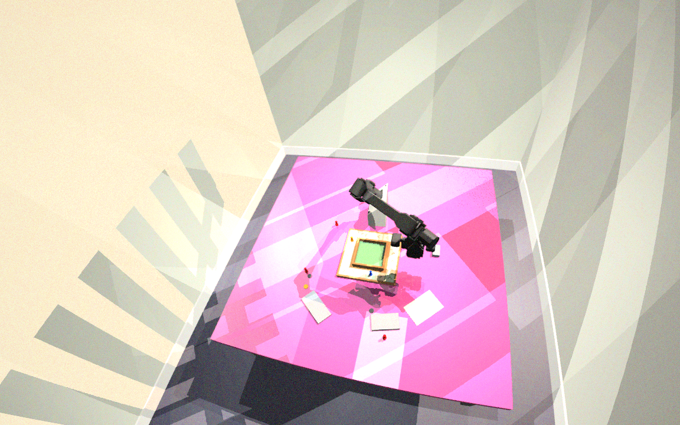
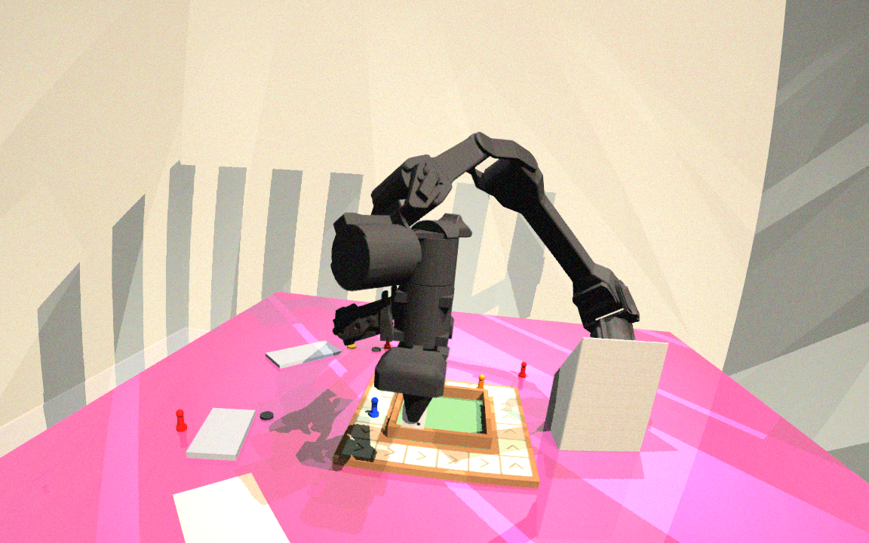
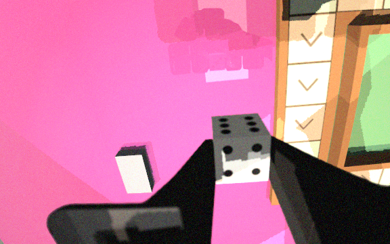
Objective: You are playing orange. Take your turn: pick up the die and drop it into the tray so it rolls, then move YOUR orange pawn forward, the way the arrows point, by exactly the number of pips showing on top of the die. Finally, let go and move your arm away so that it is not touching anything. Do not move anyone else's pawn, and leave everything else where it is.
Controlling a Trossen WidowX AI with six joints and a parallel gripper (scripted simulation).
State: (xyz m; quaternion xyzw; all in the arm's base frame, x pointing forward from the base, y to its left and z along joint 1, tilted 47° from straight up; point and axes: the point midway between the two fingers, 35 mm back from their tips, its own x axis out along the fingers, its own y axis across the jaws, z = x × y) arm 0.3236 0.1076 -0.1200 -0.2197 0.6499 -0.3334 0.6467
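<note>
My gripper tip is now 14 cm past the orange pawn, 30 cm to the left of it and 10 cm above it. Round my gripper tip: blue pawn (6 cm ahead, 19 cm to the right, 10 cm below); green tray (6 cm behind, 19 cm to the right, 13 cm below); white die (right at my gripper tip).
</note>
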